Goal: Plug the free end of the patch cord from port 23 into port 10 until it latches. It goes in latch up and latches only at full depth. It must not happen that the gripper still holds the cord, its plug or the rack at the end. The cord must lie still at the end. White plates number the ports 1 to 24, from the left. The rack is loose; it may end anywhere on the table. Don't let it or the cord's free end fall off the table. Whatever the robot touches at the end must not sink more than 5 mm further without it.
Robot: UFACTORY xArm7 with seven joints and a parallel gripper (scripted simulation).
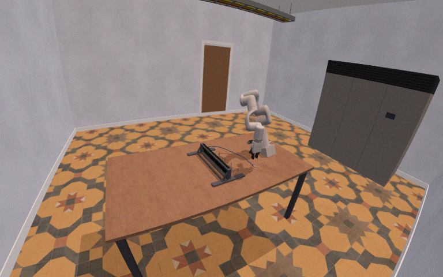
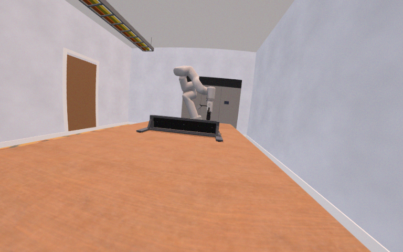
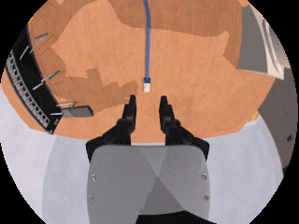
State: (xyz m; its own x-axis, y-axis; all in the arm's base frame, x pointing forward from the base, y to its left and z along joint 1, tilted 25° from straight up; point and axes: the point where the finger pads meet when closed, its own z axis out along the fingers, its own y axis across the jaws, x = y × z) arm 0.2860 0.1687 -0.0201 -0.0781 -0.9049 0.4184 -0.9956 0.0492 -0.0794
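My hand is 90 mm above the patch cord plug and 20 mm to the right of it.
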